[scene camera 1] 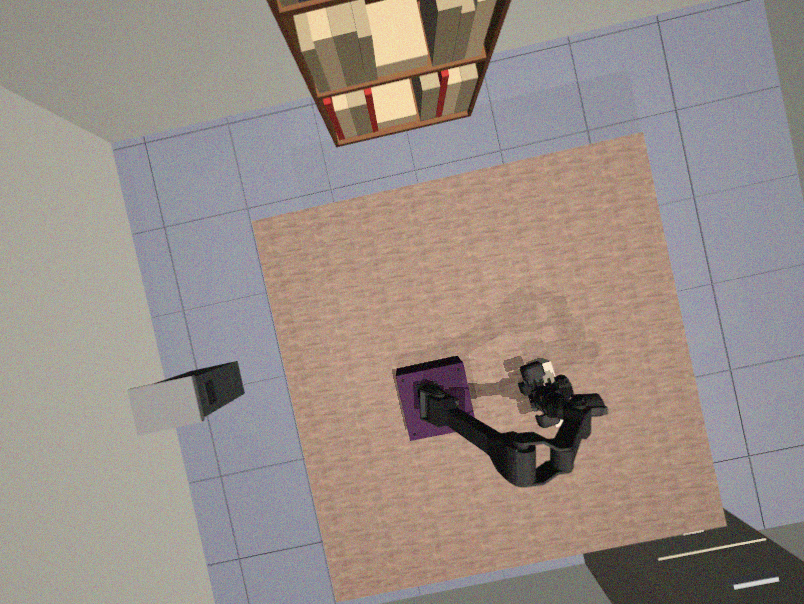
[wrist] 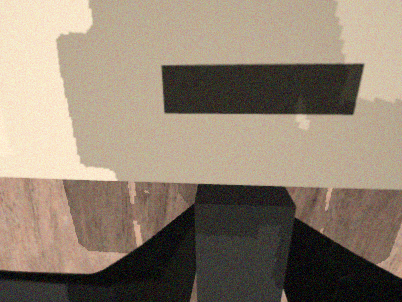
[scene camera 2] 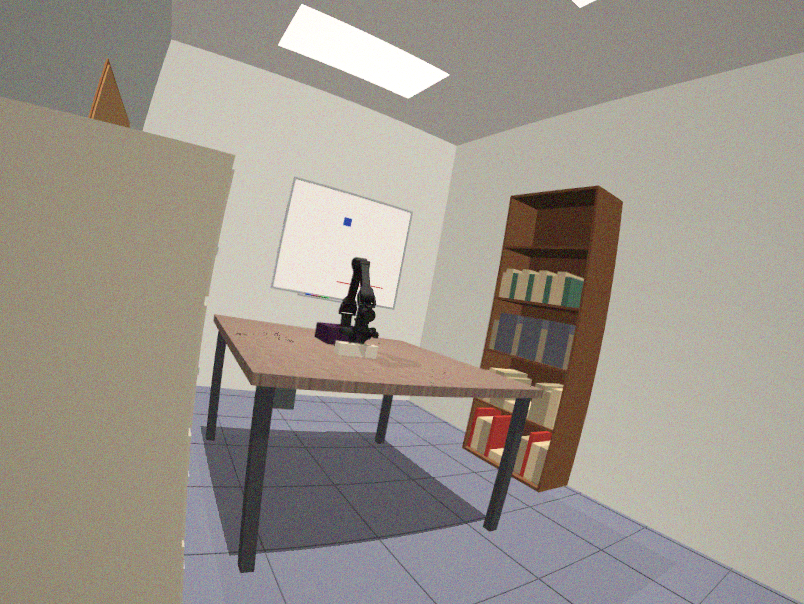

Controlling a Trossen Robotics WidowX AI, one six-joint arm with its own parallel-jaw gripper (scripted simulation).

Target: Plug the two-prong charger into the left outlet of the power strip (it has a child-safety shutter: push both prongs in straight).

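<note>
A dark grey charger is carried by the gripper, and the wrist view shows the gripper.
</note>
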